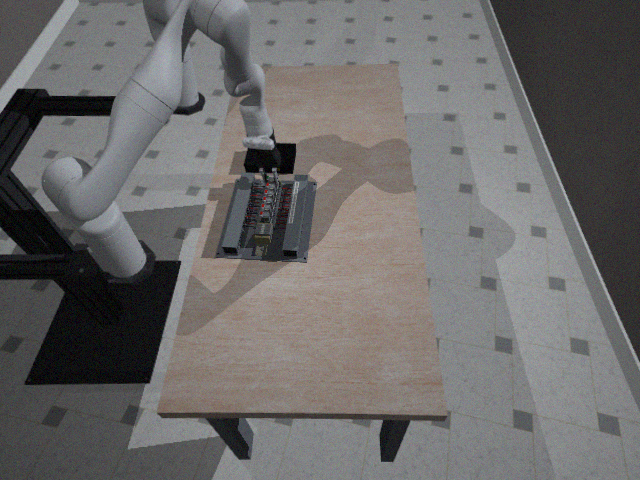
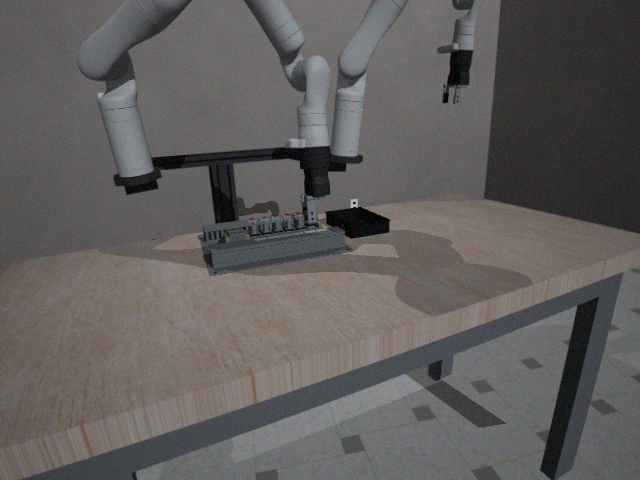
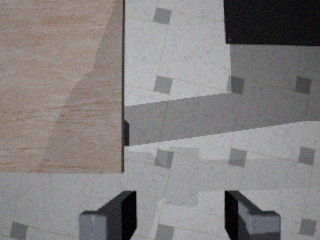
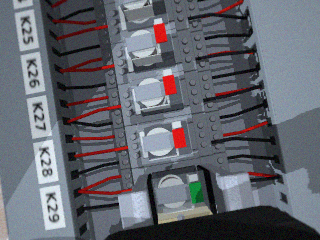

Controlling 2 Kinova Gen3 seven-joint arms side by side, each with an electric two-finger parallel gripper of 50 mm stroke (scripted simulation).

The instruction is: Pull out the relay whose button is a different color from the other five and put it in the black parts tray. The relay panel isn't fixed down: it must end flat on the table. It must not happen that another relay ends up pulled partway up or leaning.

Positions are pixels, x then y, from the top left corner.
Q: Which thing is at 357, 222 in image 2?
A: A black parts tray.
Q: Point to a black parts tray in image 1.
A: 287, 151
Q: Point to a grey relay panel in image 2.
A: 235, 253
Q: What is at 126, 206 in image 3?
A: The left gripper.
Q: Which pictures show the left gripper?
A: Image 2 and image 3 only.
